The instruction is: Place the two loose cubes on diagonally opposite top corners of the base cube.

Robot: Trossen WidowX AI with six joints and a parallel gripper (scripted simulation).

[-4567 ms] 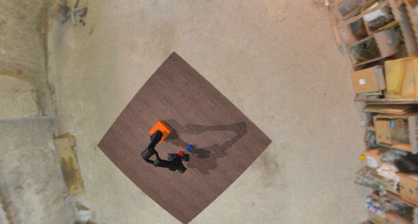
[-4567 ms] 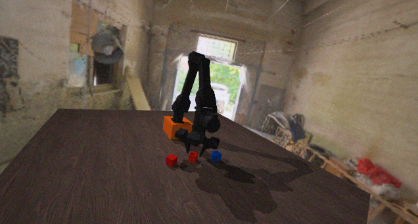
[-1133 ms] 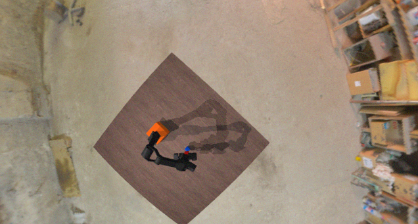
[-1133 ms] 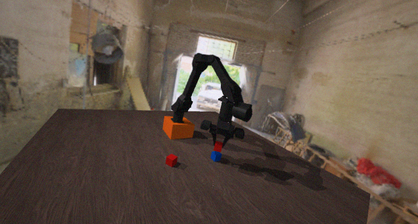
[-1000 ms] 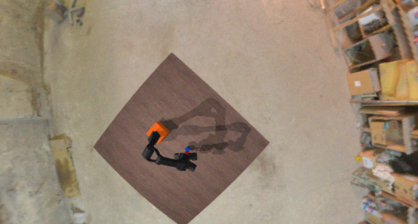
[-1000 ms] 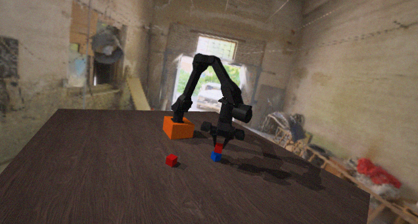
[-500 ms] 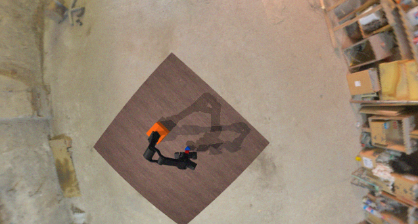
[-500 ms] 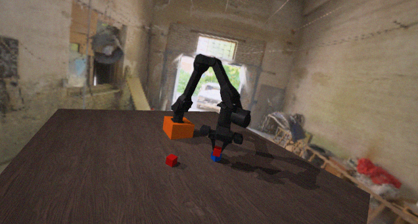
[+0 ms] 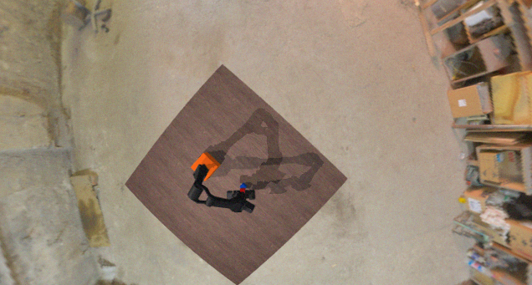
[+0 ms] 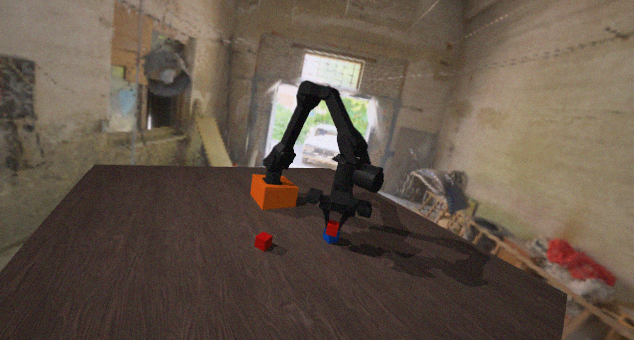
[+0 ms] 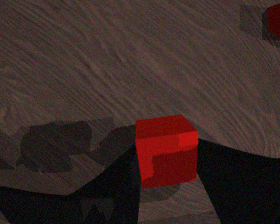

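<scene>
The blue cube is 4 cm below my gripper tip, 2 cm behind it and 1 cm to the left of it.
</scene>
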